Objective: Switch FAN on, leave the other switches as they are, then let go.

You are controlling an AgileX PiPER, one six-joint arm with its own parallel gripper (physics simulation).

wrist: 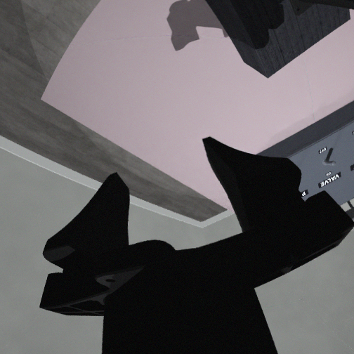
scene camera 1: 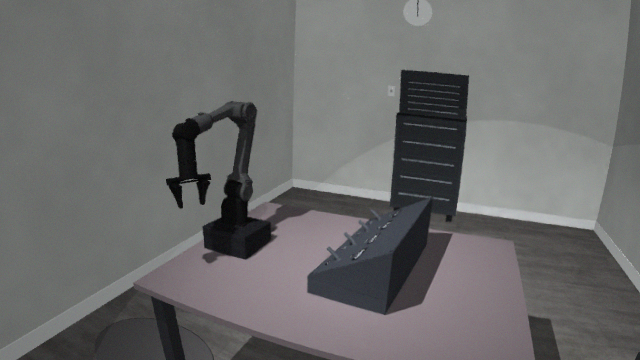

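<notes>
The dark grey sloped switch box [scene camera 1: 380,270] [wrist: 307,160] stands on the pink table. In the scene view several levers stick up from its slope, the nearest lever [scene camera 1: 333,253] at the front end; their labels are too small to read. In the wrist view part of the panel shows at the right edge, with a VALVE label [wrist: 330,181] beside a lever [wrist: 328,159]. The FAN label cannot be made out in either view. My gripper [scene camera 1: 191,205] [wrist: 162,165] is open with nothing between its fingers. It points down, high and well left of the box, apart from every lever.
The arm's black base block [scene camera 1: 237,237] [wrist: 300,45] stands on the table [scene camera 1: 280,295] [wrist: 150,95], left of the switch box. A dark drawer cabinet [scene camera 1: 430,145] stands at the back wall. A round dark disc [scene camera 1: 150,340] lies below the table's front left corner.
</notes>
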